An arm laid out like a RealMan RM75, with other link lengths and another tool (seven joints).
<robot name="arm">
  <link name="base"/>
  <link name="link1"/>
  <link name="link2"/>
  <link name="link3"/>
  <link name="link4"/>
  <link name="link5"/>
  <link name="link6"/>
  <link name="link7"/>
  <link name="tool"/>
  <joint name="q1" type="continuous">
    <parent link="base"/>
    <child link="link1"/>
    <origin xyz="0 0 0.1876"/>
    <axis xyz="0 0 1"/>
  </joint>
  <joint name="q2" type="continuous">
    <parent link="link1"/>
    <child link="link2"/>
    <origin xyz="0 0 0"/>
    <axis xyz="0 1 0"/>
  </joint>
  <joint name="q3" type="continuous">
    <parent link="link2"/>
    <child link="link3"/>
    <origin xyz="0 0 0.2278"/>
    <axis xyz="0 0 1"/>
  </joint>
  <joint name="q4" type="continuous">
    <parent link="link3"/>
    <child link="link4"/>
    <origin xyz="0 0 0"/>
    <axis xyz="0 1 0"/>
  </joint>
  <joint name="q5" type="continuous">
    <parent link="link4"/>
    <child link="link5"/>
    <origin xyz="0 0 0.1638"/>
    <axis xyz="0 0 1"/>
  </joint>
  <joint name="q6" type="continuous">
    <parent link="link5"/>
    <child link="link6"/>
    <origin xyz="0 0 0"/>
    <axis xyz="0 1 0"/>
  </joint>
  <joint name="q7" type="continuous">
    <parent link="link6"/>
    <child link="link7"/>
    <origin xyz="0 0 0.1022"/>
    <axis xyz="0 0 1"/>
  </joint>
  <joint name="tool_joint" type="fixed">
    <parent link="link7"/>
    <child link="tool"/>
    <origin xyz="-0.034 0.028 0.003" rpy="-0.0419 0 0.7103"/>
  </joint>
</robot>
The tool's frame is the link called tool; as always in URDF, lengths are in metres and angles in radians. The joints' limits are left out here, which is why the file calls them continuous.
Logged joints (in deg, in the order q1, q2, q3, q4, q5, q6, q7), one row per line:
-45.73 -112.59 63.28 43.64 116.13 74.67 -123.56
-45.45 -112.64 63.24 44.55 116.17 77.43 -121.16
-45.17 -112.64 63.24 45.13 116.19 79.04 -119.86
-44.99 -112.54 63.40 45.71 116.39 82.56 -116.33
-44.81 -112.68 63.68 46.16 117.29 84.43 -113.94
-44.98 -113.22 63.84 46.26 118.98 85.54 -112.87
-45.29 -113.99 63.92 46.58 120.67 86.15 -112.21
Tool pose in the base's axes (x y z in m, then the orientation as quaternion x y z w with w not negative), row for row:
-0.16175 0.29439 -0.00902 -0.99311 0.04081 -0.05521 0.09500
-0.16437 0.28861 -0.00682 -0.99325 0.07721 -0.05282 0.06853
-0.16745 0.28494 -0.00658 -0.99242 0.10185 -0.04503 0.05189
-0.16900 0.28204 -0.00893 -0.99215 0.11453 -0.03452 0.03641
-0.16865 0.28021 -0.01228 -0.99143 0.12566 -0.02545 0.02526
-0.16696 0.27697 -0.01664 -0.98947 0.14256 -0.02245 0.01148
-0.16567 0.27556 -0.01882 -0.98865 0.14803 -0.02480 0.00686
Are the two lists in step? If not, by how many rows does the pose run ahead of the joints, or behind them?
The pose runs 2 rows ahead of the joints: the pose in row i belongs to the joints in row i + 2.
